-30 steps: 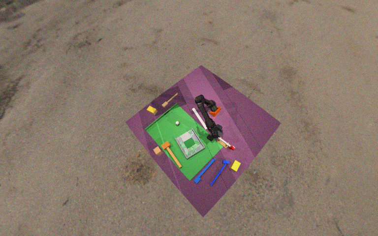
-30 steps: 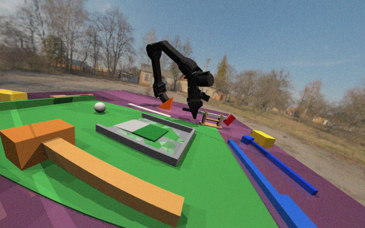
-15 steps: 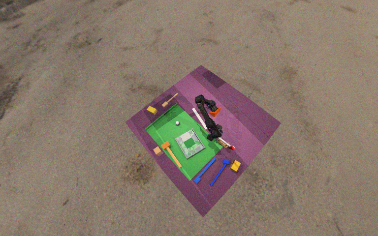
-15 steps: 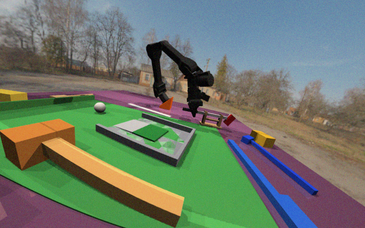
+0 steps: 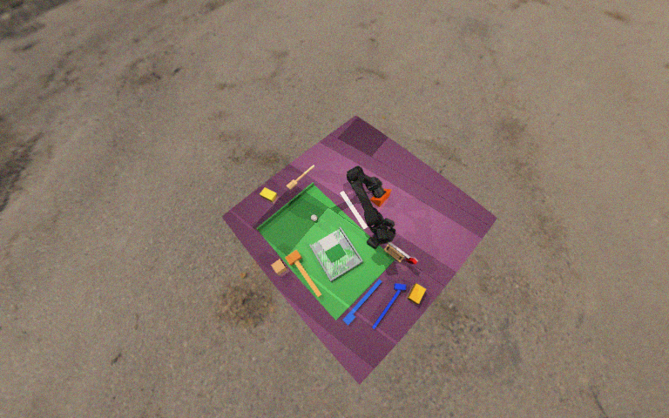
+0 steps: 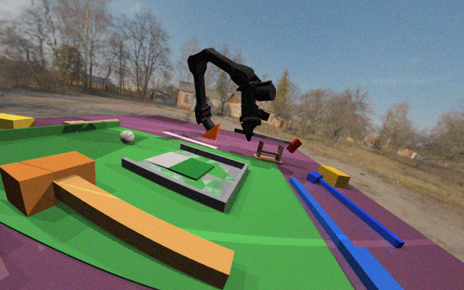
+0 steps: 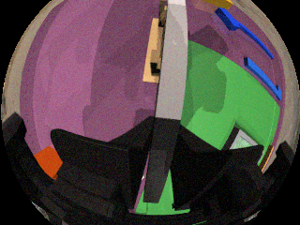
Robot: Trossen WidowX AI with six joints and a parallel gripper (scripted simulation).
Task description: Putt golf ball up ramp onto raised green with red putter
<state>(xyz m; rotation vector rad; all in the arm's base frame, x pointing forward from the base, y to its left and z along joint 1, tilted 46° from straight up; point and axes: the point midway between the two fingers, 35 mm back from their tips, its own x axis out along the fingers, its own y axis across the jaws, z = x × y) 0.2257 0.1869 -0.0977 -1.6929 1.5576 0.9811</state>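
My gripper tip is now 80 mm to the right of the red putter, 30 mm below it and 10 mm past it. From my gripper tip the other things lie so: white strip: 270 mm to the right, 70 mm below, 50 mm behind; then green mat: 250 mm ahead, 240 mm to the right, 70 mm below; then wooden stand: 100 mm to the left, 30 mm below, 10 mm behind.
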